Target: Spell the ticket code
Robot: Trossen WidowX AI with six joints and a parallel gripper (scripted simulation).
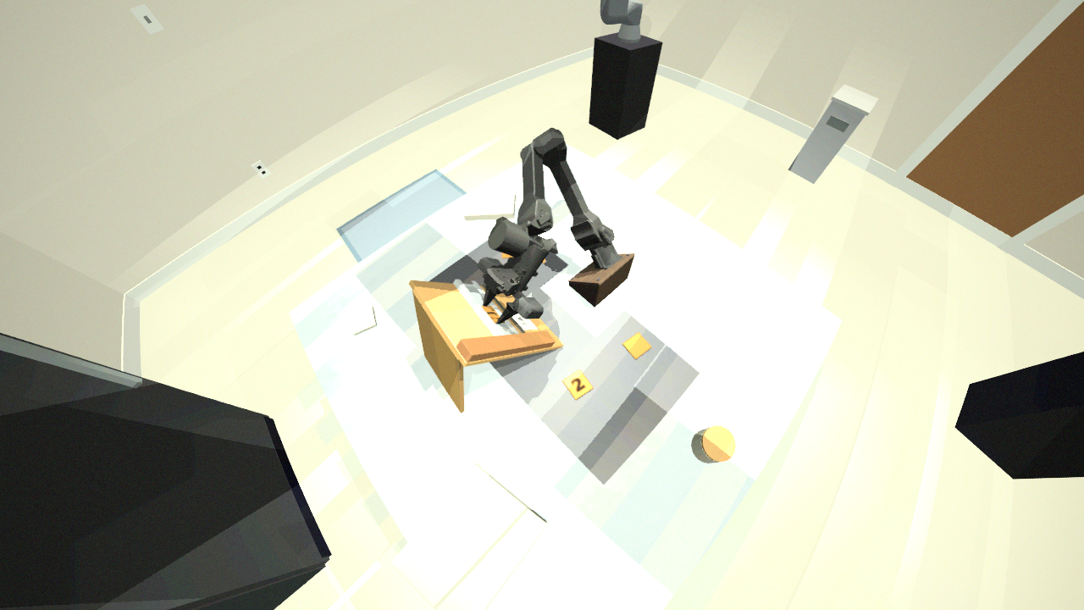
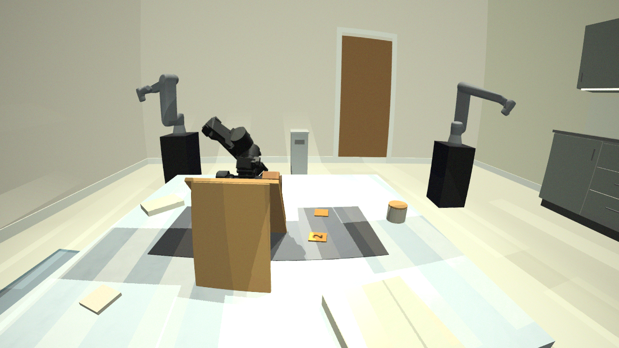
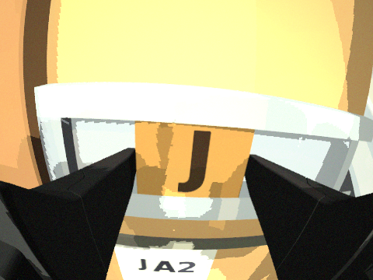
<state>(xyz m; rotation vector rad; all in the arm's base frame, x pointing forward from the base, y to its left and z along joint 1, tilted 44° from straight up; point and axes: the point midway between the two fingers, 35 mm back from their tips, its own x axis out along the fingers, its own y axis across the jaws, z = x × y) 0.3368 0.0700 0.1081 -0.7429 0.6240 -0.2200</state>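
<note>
Now: gripper tip 7 cm past the white ticket, 1 cm to the right of it and 8 cm above it. The rest, counted from my gripper tip: grey mat (17 cm behind, 4 cm to the left, 16 cm below); then pale pad (31 cm ahead, 32 cm to the right, 15 cm below); then round tan-lidded canister (23 cm behind, 55 cm to the left, 12 cm below).
</note>
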